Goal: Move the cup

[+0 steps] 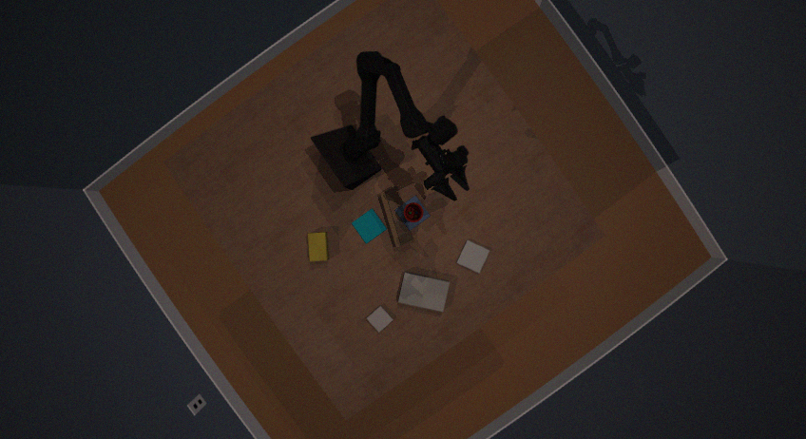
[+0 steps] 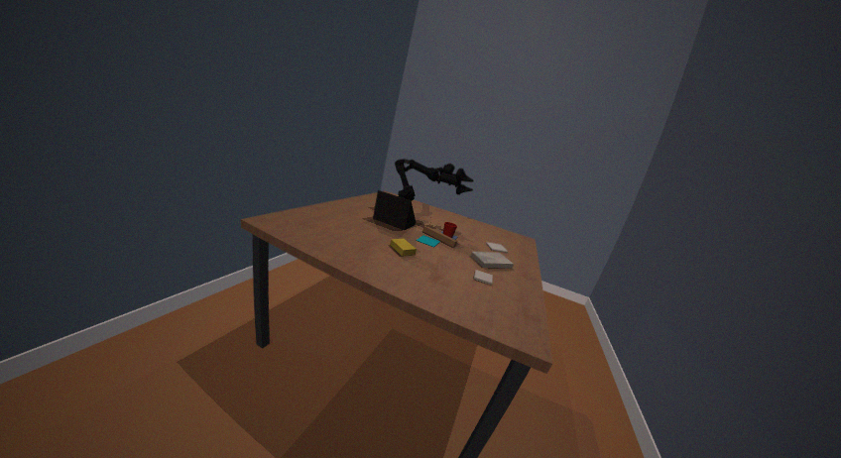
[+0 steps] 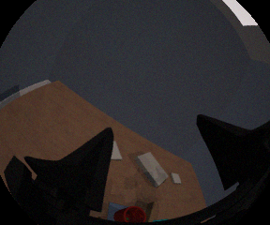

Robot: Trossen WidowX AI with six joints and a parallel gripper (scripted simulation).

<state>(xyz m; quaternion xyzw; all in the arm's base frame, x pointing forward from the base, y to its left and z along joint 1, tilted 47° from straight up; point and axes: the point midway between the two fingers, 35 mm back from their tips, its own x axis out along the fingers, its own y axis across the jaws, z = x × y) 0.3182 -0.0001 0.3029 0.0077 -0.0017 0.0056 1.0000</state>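
Now: gripper tip 30 mm past the red cup, 150 mm to the left of it and 260 mm above it. The rest, counted from my gripper tip: thin wooden stick: 60 mm behind, 240 mm to the right, 300 mm below; blue marble: 30 mm behind, 140 mm to the right, 290 mm below; blue pad: 30 mm behind, 150 mm to the right, 310 mm below.
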